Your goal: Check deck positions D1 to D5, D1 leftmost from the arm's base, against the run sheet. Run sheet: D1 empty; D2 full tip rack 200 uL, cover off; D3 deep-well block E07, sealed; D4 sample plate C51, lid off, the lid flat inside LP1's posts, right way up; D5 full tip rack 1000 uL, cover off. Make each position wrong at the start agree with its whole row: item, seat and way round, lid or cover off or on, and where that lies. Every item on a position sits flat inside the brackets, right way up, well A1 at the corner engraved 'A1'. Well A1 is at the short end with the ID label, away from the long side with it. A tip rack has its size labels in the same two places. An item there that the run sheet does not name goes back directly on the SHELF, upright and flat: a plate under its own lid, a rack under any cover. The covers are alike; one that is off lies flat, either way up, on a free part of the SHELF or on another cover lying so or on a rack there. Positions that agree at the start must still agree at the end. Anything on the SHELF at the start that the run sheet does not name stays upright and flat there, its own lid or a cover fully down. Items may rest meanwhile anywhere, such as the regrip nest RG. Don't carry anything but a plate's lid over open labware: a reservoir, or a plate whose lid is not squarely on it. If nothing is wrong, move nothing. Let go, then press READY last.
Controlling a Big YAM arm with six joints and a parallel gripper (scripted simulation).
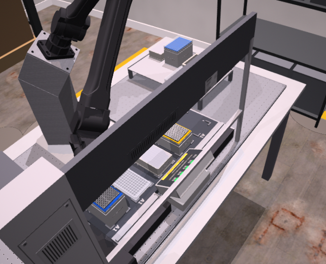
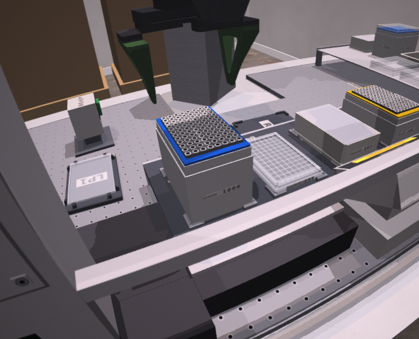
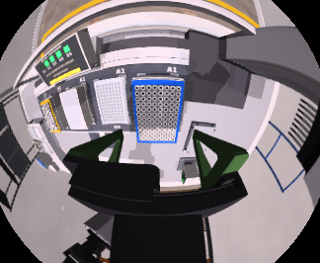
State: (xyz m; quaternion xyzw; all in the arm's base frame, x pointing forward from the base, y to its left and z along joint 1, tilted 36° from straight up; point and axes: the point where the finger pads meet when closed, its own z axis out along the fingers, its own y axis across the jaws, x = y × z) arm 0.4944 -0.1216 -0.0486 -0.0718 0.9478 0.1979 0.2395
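Now: hand 10 mm short of the blue tip rack, 10 mm to the right of it and 80 mm above it. Round my hand: sample plate 30 mm behind, 120 mm to the left, 150 mm below; sealed deep-well block 60 mm behind, 240 mm to the left, 130 mm below; yellow tip rack 90 mm behind, 370 mm to the left, 110 mm below.
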